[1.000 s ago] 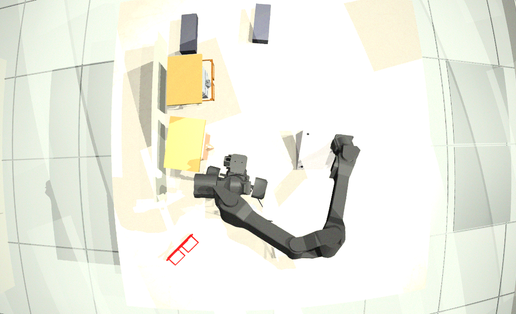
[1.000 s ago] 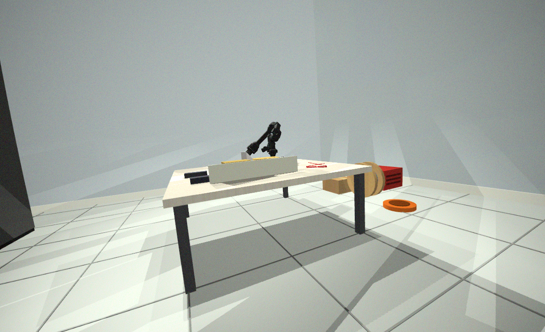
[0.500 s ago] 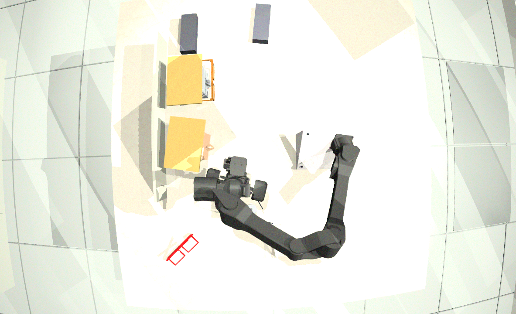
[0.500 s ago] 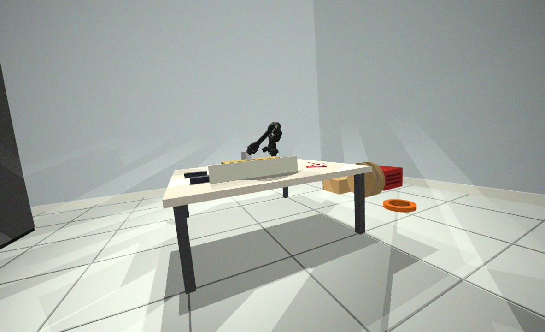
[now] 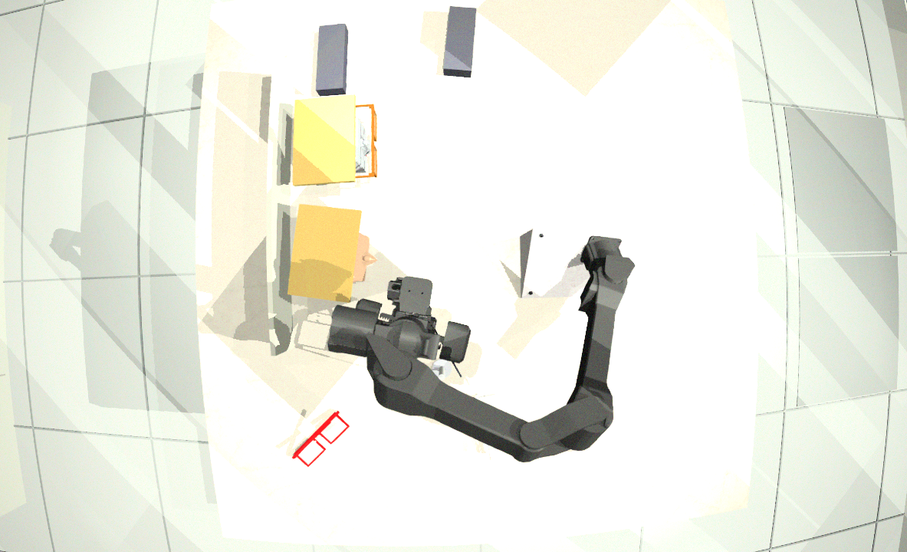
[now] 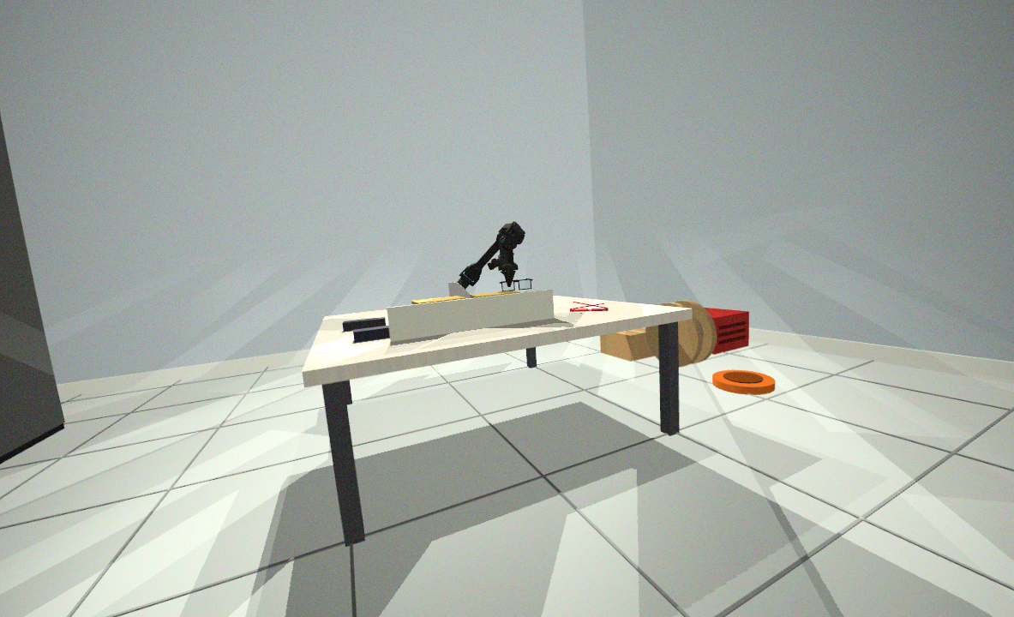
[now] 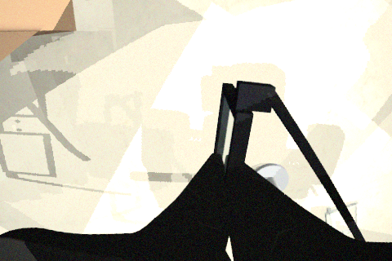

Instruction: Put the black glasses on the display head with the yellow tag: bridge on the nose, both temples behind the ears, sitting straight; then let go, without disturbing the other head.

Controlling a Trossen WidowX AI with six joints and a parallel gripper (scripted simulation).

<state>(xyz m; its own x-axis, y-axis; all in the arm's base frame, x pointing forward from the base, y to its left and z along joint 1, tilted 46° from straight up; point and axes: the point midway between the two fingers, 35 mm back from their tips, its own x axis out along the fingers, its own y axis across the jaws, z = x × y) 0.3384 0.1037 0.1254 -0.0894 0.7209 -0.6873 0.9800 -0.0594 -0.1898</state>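
My gripper tip is 6 cm past the small grey cylinder, 10 cm to the right of it and 9 cm above it. The rest, counted from my gripper tip: skin-coloured head: 15 cm ahead, 12 cm to the right, 6 cm below; glasses: 4 cm behind, 8 cm to the left, 1 cm above; white back wall: 30 cm ahead, 22 cm to the right, 6 cm below.
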